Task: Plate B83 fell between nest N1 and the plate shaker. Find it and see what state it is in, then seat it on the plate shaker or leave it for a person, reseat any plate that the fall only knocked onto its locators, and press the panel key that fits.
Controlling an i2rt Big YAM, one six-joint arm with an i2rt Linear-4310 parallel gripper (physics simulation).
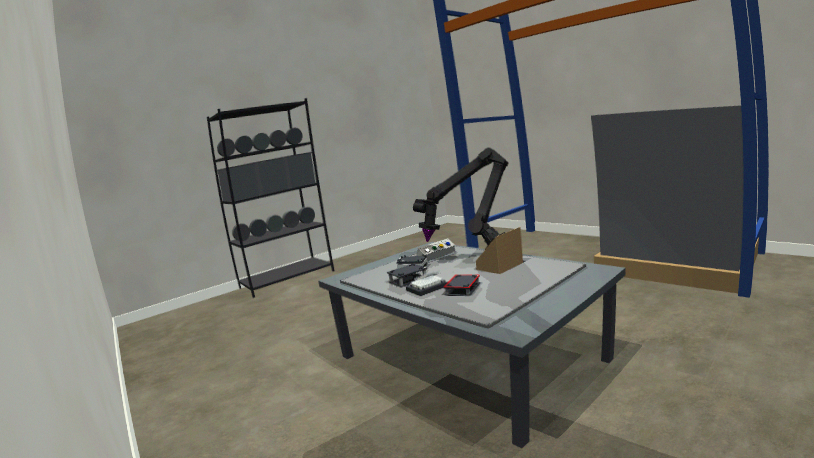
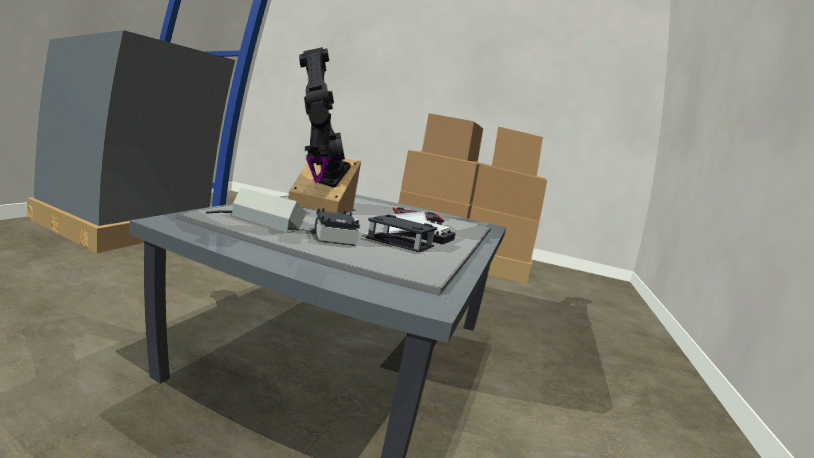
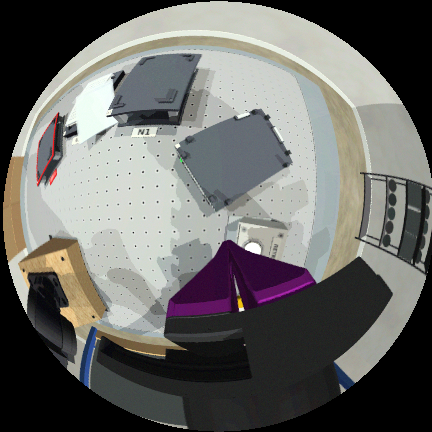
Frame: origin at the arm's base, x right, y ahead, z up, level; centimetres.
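Where they show: gripper, fingertip midpoint: [image 1: 427, 241] [image 2: 317, 182] [image 3: 227, 246]; arm's base at its link origin: [image 1: 496, 243] [image 2: 333, 173].
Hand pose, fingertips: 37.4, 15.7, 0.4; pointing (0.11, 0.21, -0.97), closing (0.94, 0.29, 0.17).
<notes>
Each offset is from my fingertips to the top centre of the thing, as dx, dy, dz. "*": to the spot under its first point. Level surfaces: height alone.
My gripper [image 1: 428, 234] [image 2: 318, 175] [image 3: 227, 246] is shut and empty, purple fingertips together above the key panel {+8.0, -10.9, -4.7} [image 1: 437, 248] [image 2: 262, 208] [image 3: 280, 233]. A white key {+6.1, -3.4, -5.8} [image 3: 252, 247] shows beside the fingers; they hide most other keys. The plate shaker {* +2.6, +11.0, -7.5} [image 1: 410, 259] [image 2: 336, 232] [image 3: 232, 155] has a flat dark top with corner posts and a small green light. Nest N1 {-11.5, +23.3, -6.8} [image 1: 407, 272] [image 2: 401, 223] [image 3: 155, 85] is a raised dark platform. I see no plate on either top or in the visible gap. A white plate-like thing [image 1: 426, 283] [image 3: 95, 110] lies beyond N1; no B83 label is readable.
A red-rimmed dark stand [image 1: 462, 281] [image 3: 49, 149] is beside the white thing. The arm's wooden base block [image 1: 500, 255] [image 2: 324, 193] [image 3: 82, 280] stands on the perforated board {dz -13.0} [image 1: 489, 313] [image 2: 421, 276]. A black shelf rack [image 1: 262, 108] and stacked cartons [image 2: 441, 170] stand off the table.
</notes>
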